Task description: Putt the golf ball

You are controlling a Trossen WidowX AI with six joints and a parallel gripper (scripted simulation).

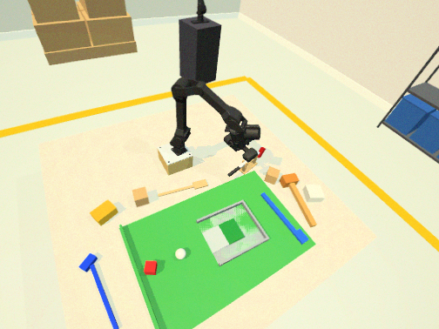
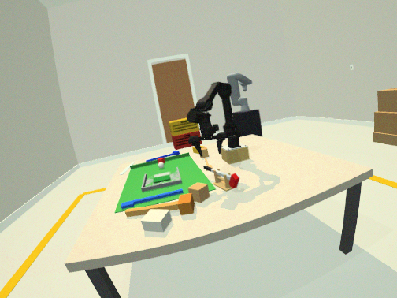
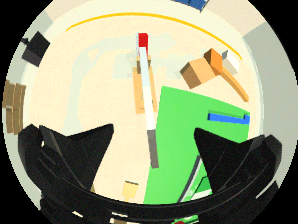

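The wooden stand lies 10 cm below my gripper tip and 8 cm to the left of it. The rest, counted from my gripper tip: red block (62 cm to the right, 14 cm ahead, 11 cm below); white block (35 cm ahead, 22 cm to the left, 12 cm below); white golf ball (50 cm to the right, 17 cm ahead, 11 cm below).
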